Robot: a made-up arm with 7 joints.
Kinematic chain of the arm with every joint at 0, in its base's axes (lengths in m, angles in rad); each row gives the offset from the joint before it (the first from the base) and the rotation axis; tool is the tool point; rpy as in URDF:
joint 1: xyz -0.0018 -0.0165 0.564 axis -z
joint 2: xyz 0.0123 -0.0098 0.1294 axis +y
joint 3: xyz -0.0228 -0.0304 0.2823 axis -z
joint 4: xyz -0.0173 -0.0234 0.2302 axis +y
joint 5: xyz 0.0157 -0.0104 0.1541 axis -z
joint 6: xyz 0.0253 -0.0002 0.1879 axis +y
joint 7: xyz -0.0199 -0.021 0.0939 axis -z
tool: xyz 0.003 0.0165 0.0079 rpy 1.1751 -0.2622 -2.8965
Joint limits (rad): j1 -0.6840..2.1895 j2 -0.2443..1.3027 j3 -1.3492..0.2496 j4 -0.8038..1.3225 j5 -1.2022..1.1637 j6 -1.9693..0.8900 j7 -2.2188..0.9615
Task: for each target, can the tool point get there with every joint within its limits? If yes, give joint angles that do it. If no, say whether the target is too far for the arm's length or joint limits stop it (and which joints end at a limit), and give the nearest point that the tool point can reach.
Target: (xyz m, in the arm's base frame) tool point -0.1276 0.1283 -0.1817
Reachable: no: joint limits stop it (at a limit: joint 1, joint 2, joint 4, joint 6, joint 7) | nearest point 0.4152 0.4093 0.4651 | short by 0.890 m
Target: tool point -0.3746 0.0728 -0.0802
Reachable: no: joint limits stop it (at a limit: joint 1, joint 2, joint 3, joint 4, joint 6, joint 7) | nearest point -0.4931 -0.3905 0.4760 | short by 0.734 m
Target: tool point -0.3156 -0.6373 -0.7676
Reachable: no: too far | nearest point -0.2886 -0.5838 0.4381 | short by 1.207 m
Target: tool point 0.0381 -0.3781 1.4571
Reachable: yes | joints 0.9757 0.5652 -0.1621 -0.3228 -0.7728 -1.4036 -1.9152
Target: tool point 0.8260 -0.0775 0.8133
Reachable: yes | joints 0.3584 1.1623 -1.0580 0.8216 0.4498 0.4567 -0.0707
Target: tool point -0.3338 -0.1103 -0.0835
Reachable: no: joint limits stop it (at a limit: joint 1, joint 2, joint 4, joint 6, joint 7) | nearest point -0.4476 -0.4282 0.4597 | short by 0.640 m
